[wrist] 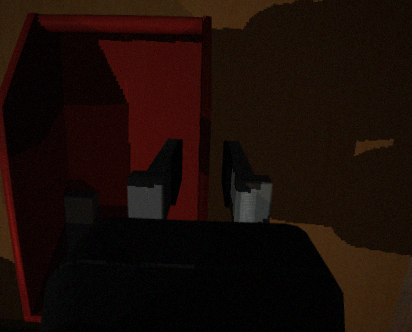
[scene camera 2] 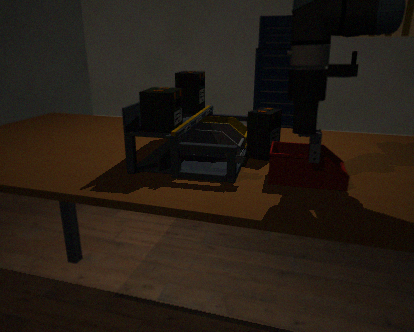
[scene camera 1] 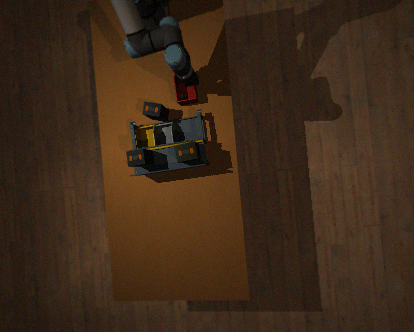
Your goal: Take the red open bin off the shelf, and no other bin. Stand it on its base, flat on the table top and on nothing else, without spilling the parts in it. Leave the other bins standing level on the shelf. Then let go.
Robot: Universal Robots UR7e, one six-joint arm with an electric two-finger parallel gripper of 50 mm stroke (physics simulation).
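Note:
The red open bin stands upright on its base on the table top, apart from the shelf, and looks level. A dark grey block shows inside it in the wrist view; the rest of its inside is in deep shadow. My gripper is open, with one finger inside the bin and one outside. The side wall runs between the fingers, with a gap to each. A yellow bin and a grey bin sit side by side on the shelf and look level.
A black box with orange marks stands on the table between the shelf and the red bin. Two similar boxes stand on the shelf's rear, higher part. A yellow rail runs along the shelf.

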